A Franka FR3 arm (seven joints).
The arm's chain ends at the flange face. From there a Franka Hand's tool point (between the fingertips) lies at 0.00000 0.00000 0.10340 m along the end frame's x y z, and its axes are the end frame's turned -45 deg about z.
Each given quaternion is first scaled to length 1.
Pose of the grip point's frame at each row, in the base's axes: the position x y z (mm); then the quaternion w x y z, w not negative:
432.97 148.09 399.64 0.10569 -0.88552 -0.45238 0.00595
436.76 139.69 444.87 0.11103 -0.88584 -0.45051 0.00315
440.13 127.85 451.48 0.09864 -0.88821 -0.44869 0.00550
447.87 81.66 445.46 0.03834 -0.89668 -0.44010 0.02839
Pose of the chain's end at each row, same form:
443.95 129.29 500.72 0.09537 -0.99123 -0.07907 0.04594
447.68 119.64 545.72 0.10137 -0.99081 -0.07722 0.04540
450.29 110.24 552.86 0.08903 -0.99231 -0.07463 0.04283
456.62 77.13 548.39 0.02456 -0.99684 -0.06345 0.04090

